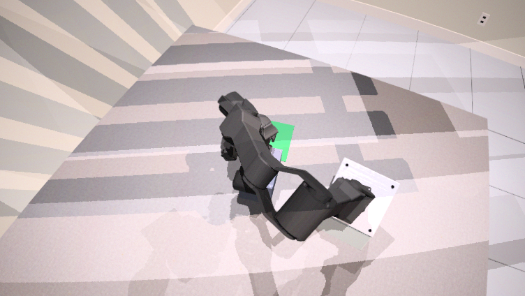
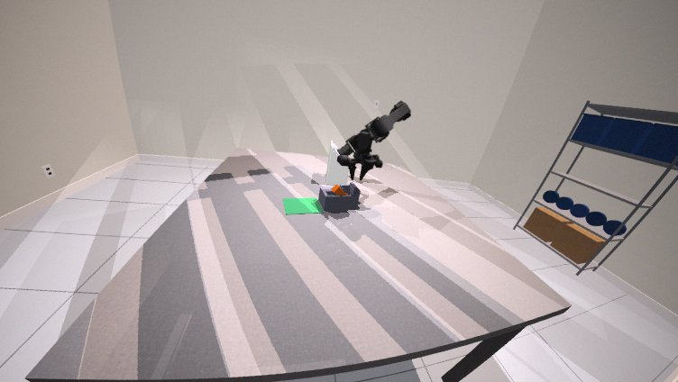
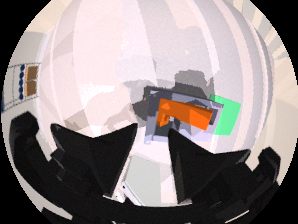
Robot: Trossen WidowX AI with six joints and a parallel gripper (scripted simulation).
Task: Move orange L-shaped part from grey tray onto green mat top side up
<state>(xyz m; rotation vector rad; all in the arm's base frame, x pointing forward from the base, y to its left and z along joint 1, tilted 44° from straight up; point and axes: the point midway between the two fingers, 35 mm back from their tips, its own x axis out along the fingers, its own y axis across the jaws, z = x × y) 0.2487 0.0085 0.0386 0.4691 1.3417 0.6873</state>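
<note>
Right now my gripper tip is 8 cm above the orange L-shaped part and 4 cm to the left of it. From my gripper tip the other things lie so: green mat 22 cm to the right, 13 cm below, 4 cm ahead.
</note>
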